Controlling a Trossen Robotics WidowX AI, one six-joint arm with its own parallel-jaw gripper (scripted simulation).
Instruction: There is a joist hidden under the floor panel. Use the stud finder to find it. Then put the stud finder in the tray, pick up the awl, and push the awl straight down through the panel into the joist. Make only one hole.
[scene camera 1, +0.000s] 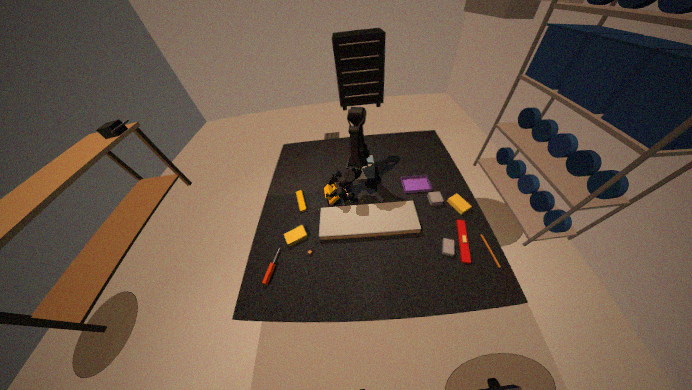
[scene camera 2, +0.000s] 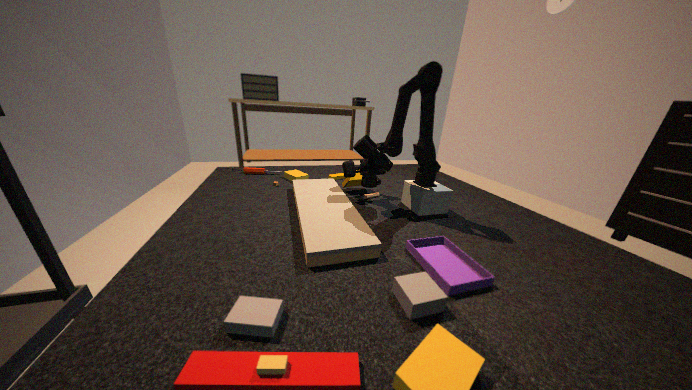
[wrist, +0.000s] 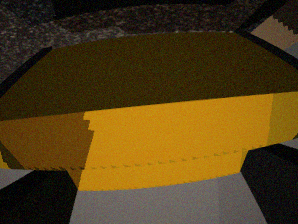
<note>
In view: my gripper (wrist: 156, 150) and a stud finder (wrist: 132, 112).
</note>
